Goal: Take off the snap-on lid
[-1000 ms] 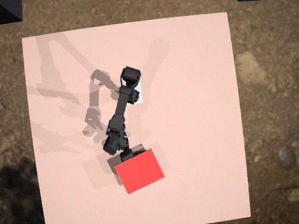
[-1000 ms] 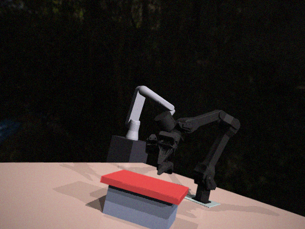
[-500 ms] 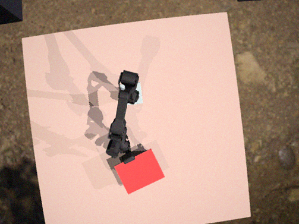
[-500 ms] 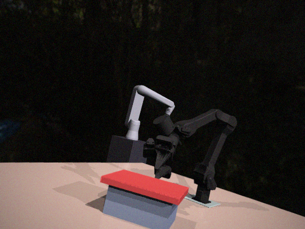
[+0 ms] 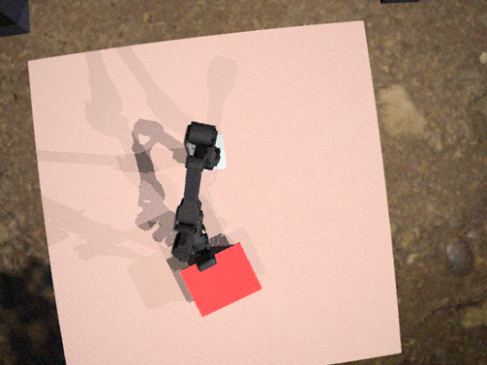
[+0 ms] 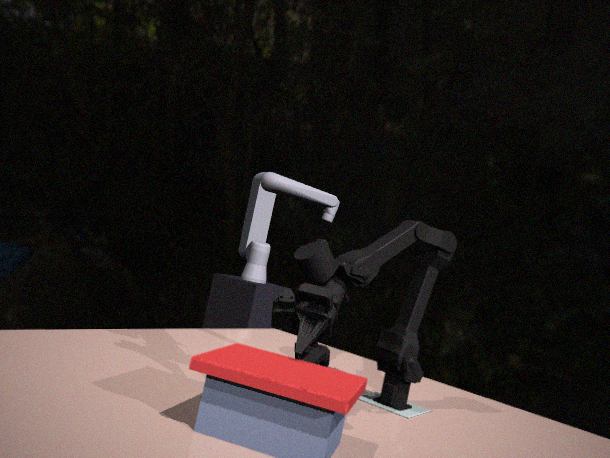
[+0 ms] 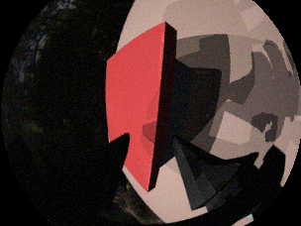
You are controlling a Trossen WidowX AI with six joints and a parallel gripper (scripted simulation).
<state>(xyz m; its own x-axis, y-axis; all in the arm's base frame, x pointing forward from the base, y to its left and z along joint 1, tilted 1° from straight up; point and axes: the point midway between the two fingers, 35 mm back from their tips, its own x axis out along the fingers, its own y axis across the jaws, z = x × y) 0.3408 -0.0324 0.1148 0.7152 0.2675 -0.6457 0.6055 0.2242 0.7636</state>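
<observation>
My gripper tip is now 70 mm short of the red lid and 30 mm to the right of it. From my gripper tip the other things lie so: storage box (70 mm ahead, 30 mm to the left, 50 mm below).
</observation>
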